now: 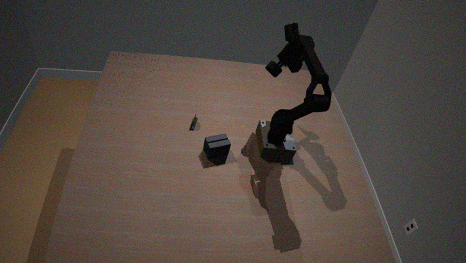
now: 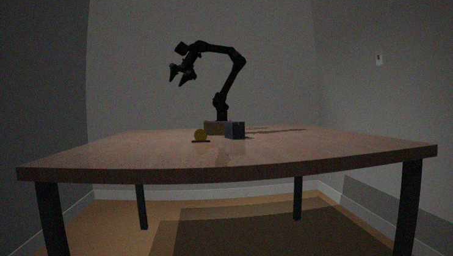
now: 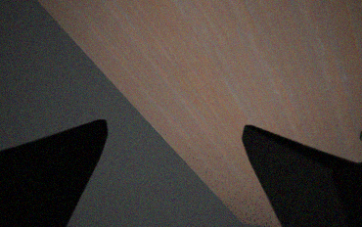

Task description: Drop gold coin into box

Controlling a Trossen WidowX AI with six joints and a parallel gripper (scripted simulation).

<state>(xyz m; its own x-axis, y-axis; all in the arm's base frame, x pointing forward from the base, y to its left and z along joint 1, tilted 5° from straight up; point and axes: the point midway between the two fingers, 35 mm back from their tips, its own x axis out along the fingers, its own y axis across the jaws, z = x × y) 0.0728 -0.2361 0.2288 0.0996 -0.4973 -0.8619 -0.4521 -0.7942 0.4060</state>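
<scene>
My gripper tip is now 31 cm short of the gold coin, 25 cm above it and 20 cm to the right of it.
</scene>
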